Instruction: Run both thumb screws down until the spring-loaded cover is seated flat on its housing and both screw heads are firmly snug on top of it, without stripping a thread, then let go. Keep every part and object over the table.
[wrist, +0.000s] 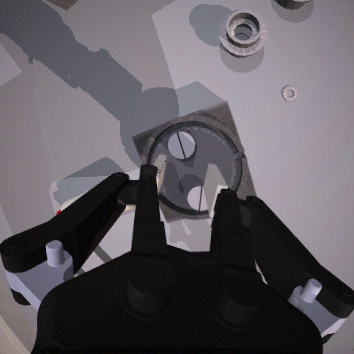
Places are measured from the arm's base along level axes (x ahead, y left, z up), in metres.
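Pixels of known places: gripper, between the fingertips: (184, 171).
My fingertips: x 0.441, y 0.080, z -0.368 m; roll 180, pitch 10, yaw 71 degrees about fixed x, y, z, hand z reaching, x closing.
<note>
For each thing: its top centre in the pictures, then the offset to it from my fingertips. "*": a spot on its surface instead.
- square housing, a spot on its surface: (219, 111) * 0.040 m down, 0.057 m back, 0.041 m left
- round dark cover, centre of its top: (192, 169) 0.026 m down, 0.005 m ahead, 0.003 m left
- flanged ring part, centre of its top: (243, 26) 0.030 m down, 0.146 m back, 0.080 m left
- round part, a spot on its surface: (294, 4) * 0.067 m down, 0.184 m back, 0.153 m left
- small ring, centre of its top: (289, 93) 0.078 m down, 0.072 m back, 0.134 m left
The square housing (219, 111) sits in the middle of the wrist view, with the round dark cover (217, 142) inside its raised rim. One thumb screw (181, 145) shows its whole slotted head at the far side of the cover. The other thumb screw (194, 198) is on the near side, between the fingers in the picture, its head partly hidden by the right finger. My gripper (184, 171) is partly open and empty, its fingertips over the cover. The gap under the screw heads and how flat the cover lies cannot be told from this angle.
A flanged ring part (243, 50) stands beyond the housing at the upper right, with another round part (294, 4) cut off by the top edge. A small ring (284, 93) lies right of them, nearer. A pale object with a red spot is partly hidden behind the left finger linkage.
</note>
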